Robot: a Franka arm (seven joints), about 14 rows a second.
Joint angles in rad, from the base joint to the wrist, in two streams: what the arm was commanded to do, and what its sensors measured. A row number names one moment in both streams.
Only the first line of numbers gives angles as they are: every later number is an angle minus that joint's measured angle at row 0.
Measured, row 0:
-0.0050 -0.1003 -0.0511 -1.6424 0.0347 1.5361 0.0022
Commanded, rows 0 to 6:
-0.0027 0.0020 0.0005 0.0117 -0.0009 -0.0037 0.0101
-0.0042 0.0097 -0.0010 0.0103 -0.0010 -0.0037 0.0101
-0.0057 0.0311 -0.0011 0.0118 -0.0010 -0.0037 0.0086
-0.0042 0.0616 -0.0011 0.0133 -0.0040 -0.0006 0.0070
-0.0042 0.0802 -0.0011 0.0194 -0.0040 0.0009 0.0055
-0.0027 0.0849 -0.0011 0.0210 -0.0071 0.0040 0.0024
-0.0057 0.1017 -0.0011 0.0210 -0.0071 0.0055 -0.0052
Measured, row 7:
-0.0006 0.0707 -0.0019 -0.0014 -0.0015 0.0101 -0.0003
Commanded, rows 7 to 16:
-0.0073 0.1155 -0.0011 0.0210 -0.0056 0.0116 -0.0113
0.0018 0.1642 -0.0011 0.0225 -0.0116 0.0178 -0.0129
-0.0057 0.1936 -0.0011 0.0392 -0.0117 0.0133 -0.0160
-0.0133 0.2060 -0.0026 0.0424 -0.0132 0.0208 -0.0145
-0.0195 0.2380 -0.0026 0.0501 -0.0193 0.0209 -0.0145
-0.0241 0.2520 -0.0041 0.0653 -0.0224 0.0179 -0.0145
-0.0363 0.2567 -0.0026 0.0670 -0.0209 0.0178 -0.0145
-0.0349 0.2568 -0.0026 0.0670 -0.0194 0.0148 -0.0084
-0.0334 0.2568 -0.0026 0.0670 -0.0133 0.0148 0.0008
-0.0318 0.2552 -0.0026 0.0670 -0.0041 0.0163 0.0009
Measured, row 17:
-0.0233 0.2538 -0.0112 0.0388 -0.0143 0.0355 -0.0052
